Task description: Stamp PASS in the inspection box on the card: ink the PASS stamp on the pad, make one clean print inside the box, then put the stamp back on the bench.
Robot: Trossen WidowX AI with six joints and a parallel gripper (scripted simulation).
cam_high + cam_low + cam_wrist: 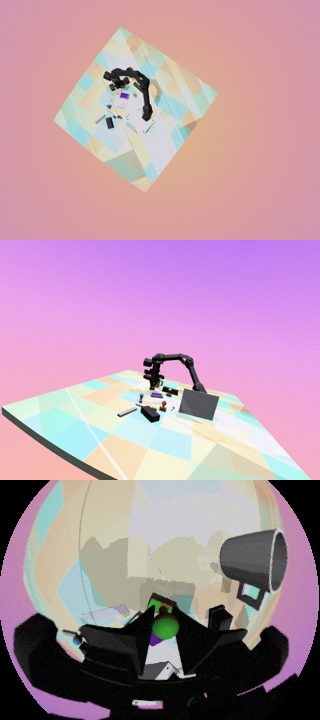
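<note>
My gripper tip is 7 cm past the purple ink pad, 6 cm to the right of it and 3 cm above it. The rest, counted from my gripper tip: green-knobbed stamp (right at my gripper tip); then yellow-knobbed stamp (14 cm behind, 2 cm to the right, 2 cm below); then white card (15 cm to the left, 10 cm behind, 4 cm below).
</note>
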